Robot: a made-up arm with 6 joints.
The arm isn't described. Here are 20 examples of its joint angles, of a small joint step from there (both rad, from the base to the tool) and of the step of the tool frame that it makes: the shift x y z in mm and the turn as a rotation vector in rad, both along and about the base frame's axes.
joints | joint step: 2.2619 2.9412 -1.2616 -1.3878 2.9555 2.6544 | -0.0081 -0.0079 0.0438 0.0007 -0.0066 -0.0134
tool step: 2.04 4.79 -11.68 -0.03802 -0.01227 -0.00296
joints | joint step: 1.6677 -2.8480 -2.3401 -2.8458 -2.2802 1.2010 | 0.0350 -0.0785 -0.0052 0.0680 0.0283 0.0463
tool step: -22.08 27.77 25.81 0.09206 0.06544 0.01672
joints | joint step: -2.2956 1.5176 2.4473 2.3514 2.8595 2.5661 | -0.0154 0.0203 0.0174 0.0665 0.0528 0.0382
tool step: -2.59 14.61 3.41 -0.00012 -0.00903 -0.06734
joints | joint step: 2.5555 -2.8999 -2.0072 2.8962 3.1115 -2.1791 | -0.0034 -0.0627 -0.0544 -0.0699 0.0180 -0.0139
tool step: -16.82 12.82 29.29 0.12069 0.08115 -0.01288
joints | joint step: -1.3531 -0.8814 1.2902 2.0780 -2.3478 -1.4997 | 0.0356 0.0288 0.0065 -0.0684 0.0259 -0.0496
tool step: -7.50 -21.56 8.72 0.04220 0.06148 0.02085
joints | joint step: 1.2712 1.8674 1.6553 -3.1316 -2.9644 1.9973 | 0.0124 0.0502 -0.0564 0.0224 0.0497 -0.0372
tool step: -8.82 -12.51 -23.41 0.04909 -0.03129 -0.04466
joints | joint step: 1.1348 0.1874 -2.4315 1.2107 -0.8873 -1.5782 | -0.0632 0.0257 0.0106 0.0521 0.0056 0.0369
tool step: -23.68 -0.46 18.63 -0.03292 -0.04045 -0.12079
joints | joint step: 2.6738 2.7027 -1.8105 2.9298 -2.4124 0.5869 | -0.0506 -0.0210 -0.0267 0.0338 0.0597 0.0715
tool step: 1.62 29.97 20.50 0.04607 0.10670 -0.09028
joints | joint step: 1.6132 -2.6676 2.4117 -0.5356 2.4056 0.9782 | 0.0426 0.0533 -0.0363 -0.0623 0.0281 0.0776
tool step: 15.64 -20.78 8.40 -0.01858 0.08507 -0.05999
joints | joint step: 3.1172 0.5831 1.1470 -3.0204 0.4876 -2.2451 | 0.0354 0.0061 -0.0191 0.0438 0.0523 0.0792
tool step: 1.28 -28.31 14.14 -0.11573 0.07108 0.04891
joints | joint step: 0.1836 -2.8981 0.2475 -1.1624 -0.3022 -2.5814 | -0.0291 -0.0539 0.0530 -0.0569 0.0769 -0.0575
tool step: 21.33 5.15 -5.78 -0.01704 0.01098 0.10631
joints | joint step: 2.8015 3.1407 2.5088 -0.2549 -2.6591 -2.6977 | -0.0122 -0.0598 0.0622 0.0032 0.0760 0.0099
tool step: -20.04 1.24 0.37 -0.04003 -0.06764 -0.00810
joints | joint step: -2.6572 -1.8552 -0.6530 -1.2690 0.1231 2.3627 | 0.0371 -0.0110 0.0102 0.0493 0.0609 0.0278
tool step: -18.79 37.01 -1.84 0.08859 0.03195 0.01012
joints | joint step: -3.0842 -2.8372 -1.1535 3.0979 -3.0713 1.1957 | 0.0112 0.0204 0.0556 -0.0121 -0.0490 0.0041
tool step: 23.35 0.18 -9.29 0.02139 -0.12383 0.02044
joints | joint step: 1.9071 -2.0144 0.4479 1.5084 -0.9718 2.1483 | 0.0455 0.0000 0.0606 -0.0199 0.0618 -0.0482
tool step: 40.36 11.31 34.45 -0.11350 0.00679 -0.01502
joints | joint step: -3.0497 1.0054 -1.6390 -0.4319 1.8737 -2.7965 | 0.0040 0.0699 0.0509 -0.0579 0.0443 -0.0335
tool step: -71.56 -0.96 -23.51 -0.00182 -0.17552 -0.04044
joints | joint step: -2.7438 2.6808 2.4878 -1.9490 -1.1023 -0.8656 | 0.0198 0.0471 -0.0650 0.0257 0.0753 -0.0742
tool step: 34.81 25.93 -19.35 -0.06903 0.08502 0.05780
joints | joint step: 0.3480 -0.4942 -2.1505 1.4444 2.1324 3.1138 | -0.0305 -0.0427 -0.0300 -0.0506 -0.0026 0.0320
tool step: 2.51 14.54 -22.64 0.03786 -0.03586 0.03303
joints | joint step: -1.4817 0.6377 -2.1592 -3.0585 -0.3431 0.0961 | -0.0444 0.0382 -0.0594 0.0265 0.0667 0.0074
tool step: 16.65 -10.98 -35.85 -0.08940 0.02727 -0.03441
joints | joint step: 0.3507 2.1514 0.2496 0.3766 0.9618 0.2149 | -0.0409 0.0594 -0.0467 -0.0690 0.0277 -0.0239
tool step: -13.12 -43.75 -29.15 -0.04302 0.01923 0.03900
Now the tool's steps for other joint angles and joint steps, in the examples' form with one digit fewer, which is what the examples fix.
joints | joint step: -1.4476 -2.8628 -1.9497 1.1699 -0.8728 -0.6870 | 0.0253 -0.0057 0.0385 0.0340 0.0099 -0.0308
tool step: 12.3 -7.7 -24.7 0.0597 -0.0060 0.0268
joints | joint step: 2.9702 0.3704 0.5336 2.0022 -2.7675 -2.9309 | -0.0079 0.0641 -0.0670 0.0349 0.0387 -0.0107
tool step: -31.6 13.9 -13.7 -0.0095 0.0179 0.0486
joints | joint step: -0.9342 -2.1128 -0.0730 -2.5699 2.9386 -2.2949 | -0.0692 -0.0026 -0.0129 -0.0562 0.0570 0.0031
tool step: 46.5 27.8 1.4 -0.0355 -0.0623 -0.0110
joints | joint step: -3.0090 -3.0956 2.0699 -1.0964 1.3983 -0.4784 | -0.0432 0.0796 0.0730 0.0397 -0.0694 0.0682
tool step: -4.2 -24.4 73.4 0.0671 -0.0538 -0.0358
